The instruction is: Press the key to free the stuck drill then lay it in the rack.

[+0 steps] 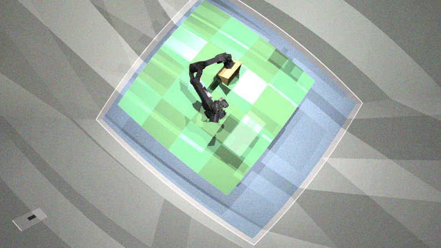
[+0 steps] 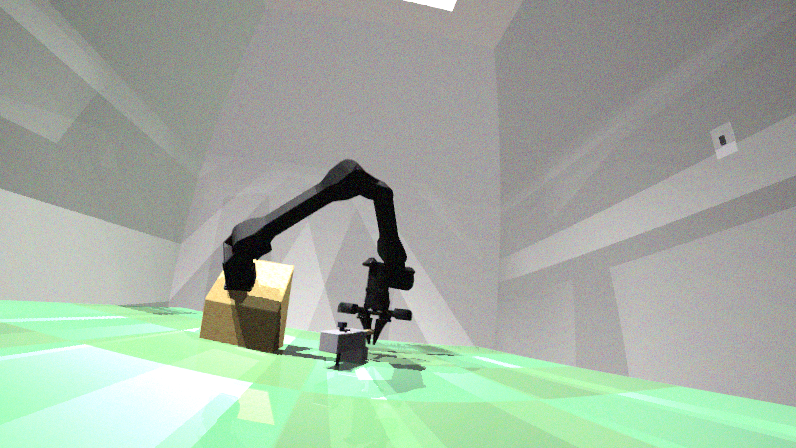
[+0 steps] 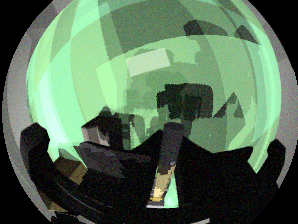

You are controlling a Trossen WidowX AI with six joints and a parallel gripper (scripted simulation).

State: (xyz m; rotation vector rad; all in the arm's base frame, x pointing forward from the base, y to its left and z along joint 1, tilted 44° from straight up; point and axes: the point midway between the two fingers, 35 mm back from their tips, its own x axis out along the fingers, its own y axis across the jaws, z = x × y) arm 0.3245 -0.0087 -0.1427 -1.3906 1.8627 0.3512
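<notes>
The grey-tan rack is 8 cm behind my gripper tip and 1 cm below it. Round my gripper tip: light grey shape 18 cm to the right, 9 cm behind, 1 cm above; thin dark stem 21 cm to the right, 10 cm behind, 2 cm above.
</notes>
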